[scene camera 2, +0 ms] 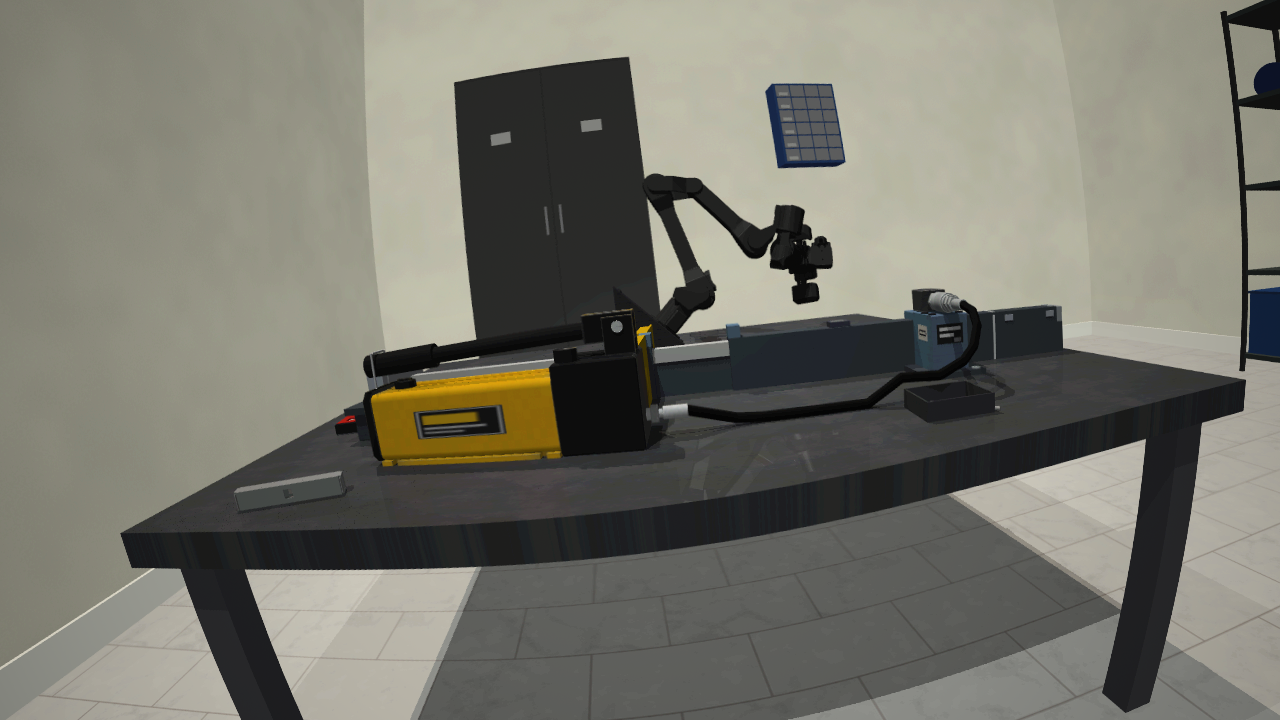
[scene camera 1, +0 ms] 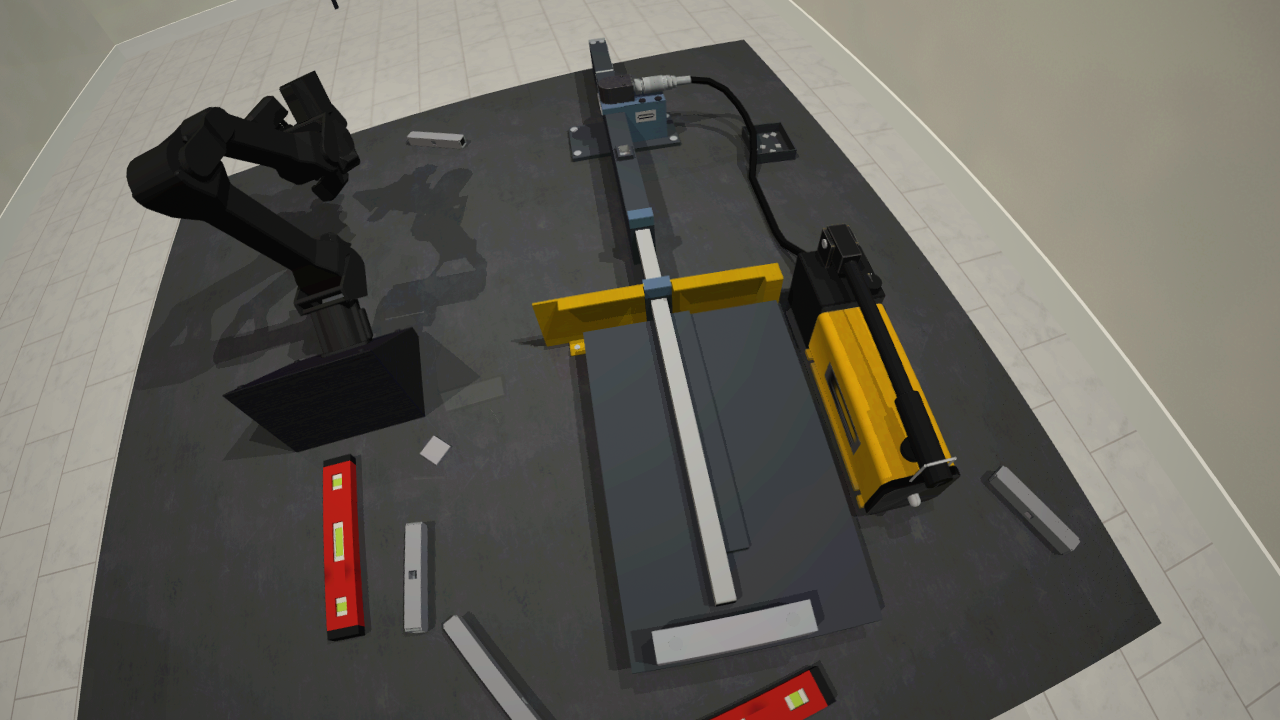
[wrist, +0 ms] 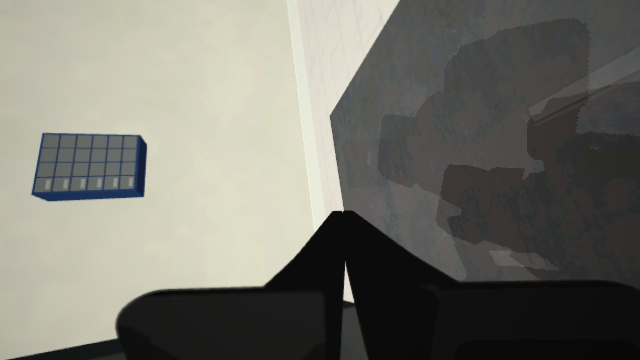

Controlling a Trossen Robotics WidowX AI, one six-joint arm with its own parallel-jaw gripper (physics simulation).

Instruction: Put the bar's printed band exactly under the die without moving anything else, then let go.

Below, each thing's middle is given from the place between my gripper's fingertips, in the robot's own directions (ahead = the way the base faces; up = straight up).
Labels:
The yellow and black pump unit [scene camera 2: 594, 402] lies 64 cm ahead of my hand, 74 cm to the right of it and 8 cm below it.

